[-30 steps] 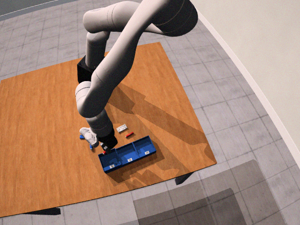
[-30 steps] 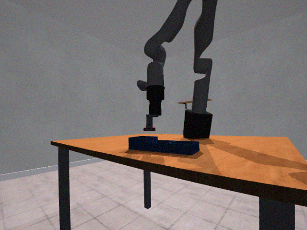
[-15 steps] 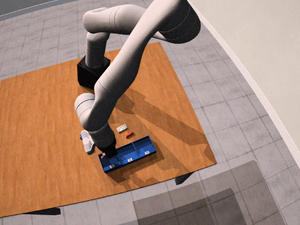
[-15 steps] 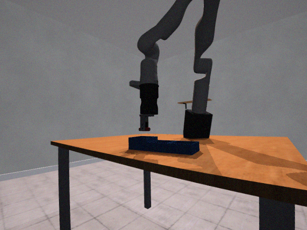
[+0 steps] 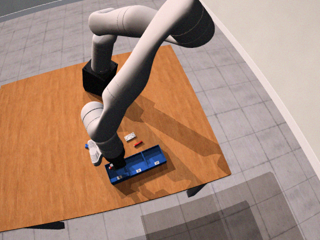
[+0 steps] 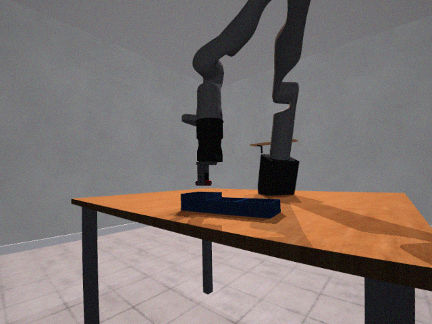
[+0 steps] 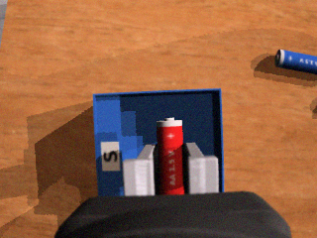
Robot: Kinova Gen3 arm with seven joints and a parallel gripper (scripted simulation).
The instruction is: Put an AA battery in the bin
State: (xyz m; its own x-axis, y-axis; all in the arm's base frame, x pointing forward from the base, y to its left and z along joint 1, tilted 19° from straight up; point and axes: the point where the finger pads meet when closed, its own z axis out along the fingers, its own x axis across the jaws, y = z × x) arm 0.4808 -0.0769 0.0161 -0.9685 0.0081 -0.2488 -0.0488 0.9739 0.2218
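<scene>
Now: hand 8 cm to the right of the blue three-compartment bin and 6 cm above it. From my hand the other things lie so: red AA battery: 1 cm below; then orange AA battery: 16 cm behind, 4 cm to the right, 8 cm below; then blue battery: 11 cm behind, 7 cm to the right, 8 cm below.
</scene>
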